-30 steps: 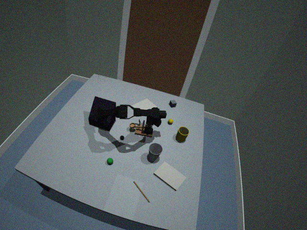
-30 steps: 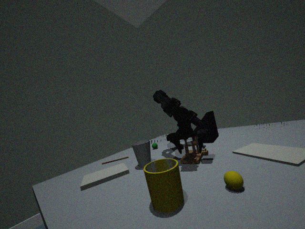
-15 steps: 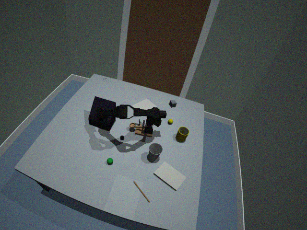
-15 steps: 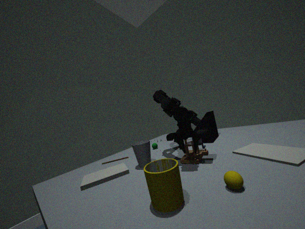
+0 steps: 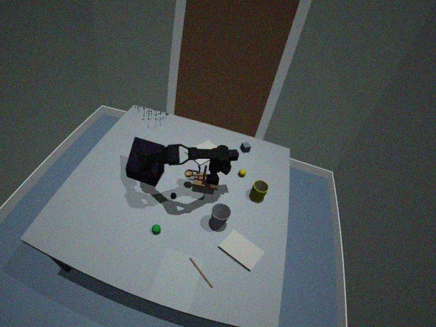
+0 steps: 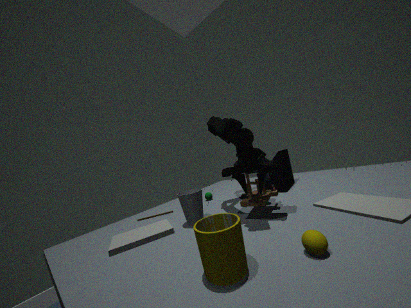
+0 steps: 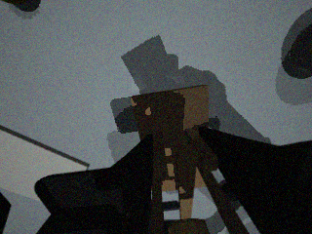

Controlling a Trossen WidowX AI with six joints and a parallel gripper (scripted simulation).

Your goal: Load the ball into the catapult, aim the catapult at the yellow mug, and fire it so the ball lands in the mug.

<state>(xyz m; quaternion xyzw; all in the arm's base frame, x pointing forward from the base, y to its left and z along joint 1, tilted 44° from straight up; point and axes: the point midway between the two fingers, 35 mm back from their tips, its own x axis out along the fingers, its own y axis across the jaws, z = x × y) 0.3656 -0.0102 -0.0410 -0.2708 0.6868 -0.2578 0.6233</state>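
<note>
My gripper tip is now 18 cm past the dark ball, 12 cm to the left of it and 6 cm above it. Round my gripper tip: grey cup: 22 cm to the right, 8 cm ahead, 5 cm below; then yellow ball: 17 cm to the left, 17 cm ahead, 6 cm below; then wooden catapult: 7 cm behind, 2 cm above, 1 cm to the left.
</note>
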